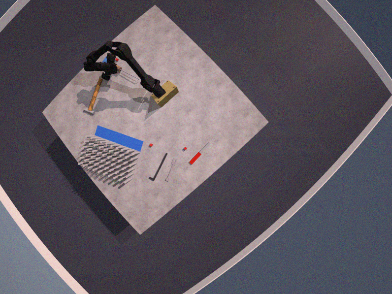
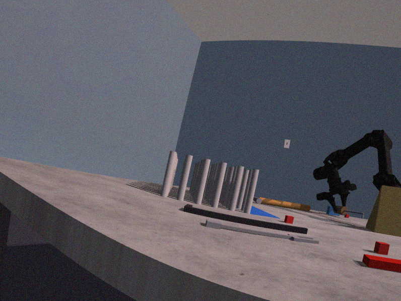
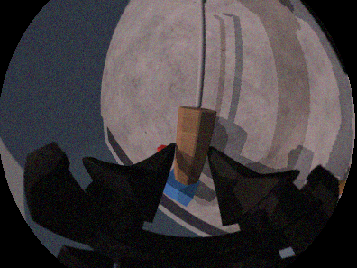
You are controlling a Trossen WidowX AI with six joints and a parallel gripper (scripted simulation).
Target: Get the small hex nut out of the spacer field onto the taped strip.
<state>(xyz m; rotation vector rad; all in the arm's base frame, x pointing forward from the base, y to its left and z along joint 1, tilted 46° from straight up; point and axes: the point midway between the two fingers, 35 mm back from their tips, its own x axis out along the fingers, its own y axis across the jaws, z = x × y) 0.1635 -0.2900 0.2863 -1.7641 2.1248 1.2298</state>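
The blue cube is 10 cm to the right of my gripper tip, 3 cm ahead of it and 1 cm below it. Also, from my gripper tip: hook tool 10 cm to the left, 4 cm behind; grey wrench 87 cm to the left, 13 cm ahead, 3 cm below; blue taped strip 44 cm to the left, 31 cm ahead, 3 cm below.
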